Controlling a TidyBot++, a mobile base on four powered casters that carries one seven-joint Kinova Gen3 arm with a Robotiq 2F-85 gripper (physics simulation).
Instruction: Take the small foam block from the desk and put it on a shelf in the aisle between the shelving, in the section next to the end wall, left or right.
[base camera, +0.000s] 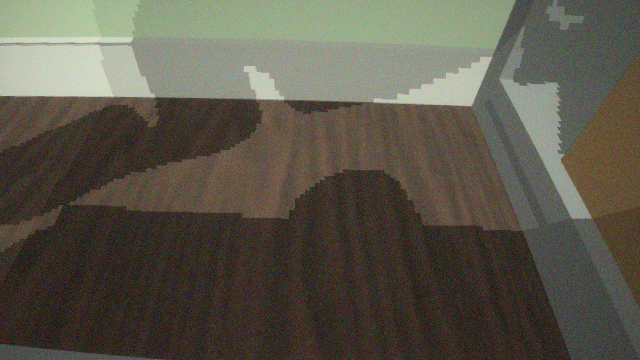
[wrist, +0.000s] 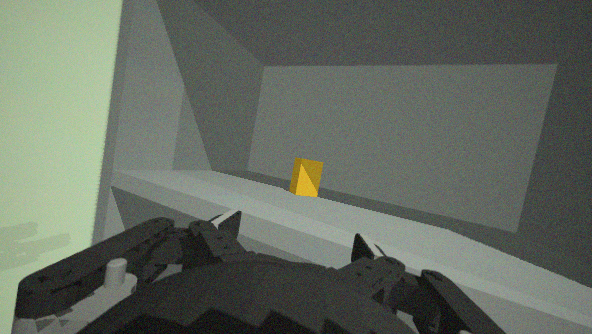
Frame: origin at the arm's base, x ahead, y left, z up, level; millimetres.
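Seen in the pictures: gripper, between the fingertips: (wrist: 295, 234).
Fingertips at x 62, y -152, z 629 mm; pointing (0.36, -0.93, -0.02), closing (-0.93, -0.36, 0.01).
Offsets run from my fingertips to a thing's middle. "spot": to the spot under its first point. Level surfaces: height alone.
The small yellow foam block @(dy -350, dx +136, dz +10 mm) (wrist: 308, 178) stands upright on a grey shelf board @(dz -35 mm) (wrist: 340, 212), in the shelf section next to the green end wall (wrist: 55, 100) in the wrist view. My gripper (wrist: 295, 234) is open and empty, its two fingertips wide apart. It is back from the block, in front of the shelf, and does not touch the block. The block and the gripper do not show in the base camera view. The desk does not show in either view.
The grey shelf unit's side panel @(spot: dy -124, dx +451, dz +140 mm) (wrist: 145, 90) meets the end wall at the left in the wrist view. In the base camera view, a brown wood floor @(dz -1026 mm) (base camera: 350, 280) runs to the green wall (base camera: 310, 22) with its white skirting. A grey shelf frame (base camera: 520, 165) and an orange-brown box-like surface (base camera: 610, 175) stand at the right.
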